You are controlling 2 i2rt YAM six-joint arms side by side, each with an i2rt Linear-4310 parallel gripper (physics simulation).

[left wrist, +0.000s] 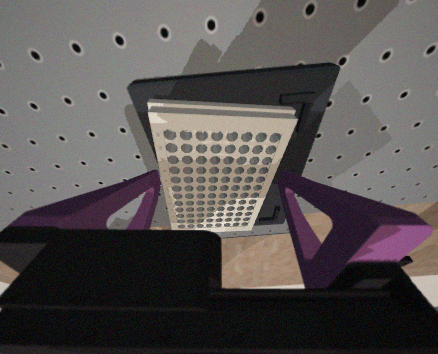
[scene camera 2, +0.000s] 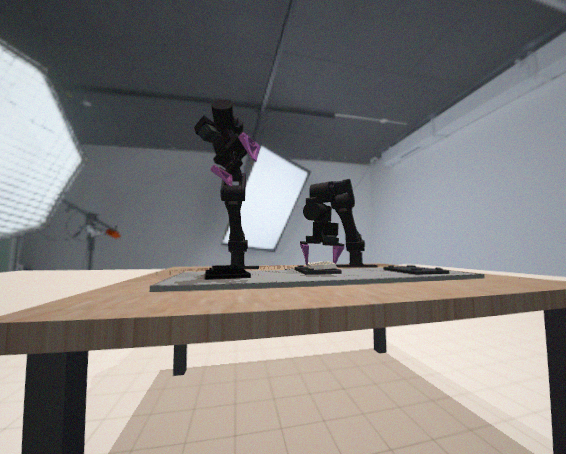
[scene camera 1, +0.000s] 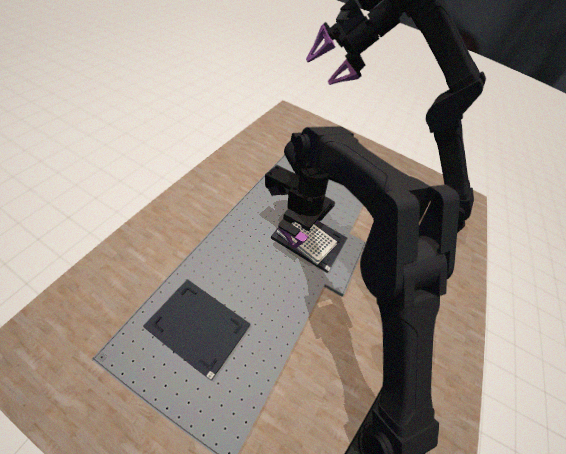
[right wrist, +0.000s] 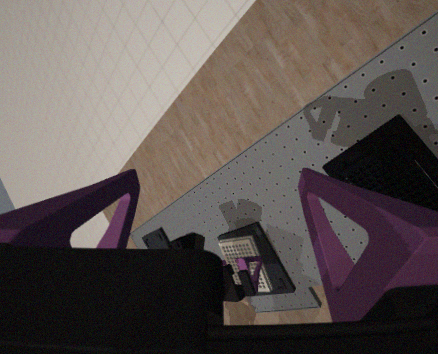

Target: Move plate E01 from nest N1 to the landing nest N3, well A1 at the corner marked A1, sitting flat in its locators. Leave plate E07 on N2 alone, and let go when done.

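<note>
A white well plate (scene camera 1: pixel 320 245) (scene camera 2: pixel 322 265) (left wrist: pixel 218 165) (right wrist: pixel 240 246) lies on the middle dark nest (scene camera 1: pixel 332 255) (left wrist: pixel 225 85) (right wrist: pixel 272 260), nearer one side; corner locators show uncovered beside it. My left gripper (scene camera 1: pixel 307 236) (scene camera 2: pixel 321 263) (left wrist: pixel 219 176) is open, pointing down, its fingers at the plate's two long sides; contact cannot be told. My right gripper (scene camera 1: pixel 319 71) (scene camera 2: pixel 244 172) (right wrist: pixel 219 177) is open and empty, high above the table. An empty dark nest (scene camera 1: pixel 197 327) (scene camera 2: pixel 416 269) has a small white corner tag. Plate and nest labels are unreadable.
A black, finely textured plate (right wrist: pixel 395 165) is on the perforated grey board (scene camera 1: pixel 250 285) (right wrist: pixel 270 165), at the left end in scene camera 2. The board lies on a wooden table (scene camera 1: pixel 165 220) (scene camera 2: pixel 280 305). The left arm hides part of the board in scene camera 1.
</note>
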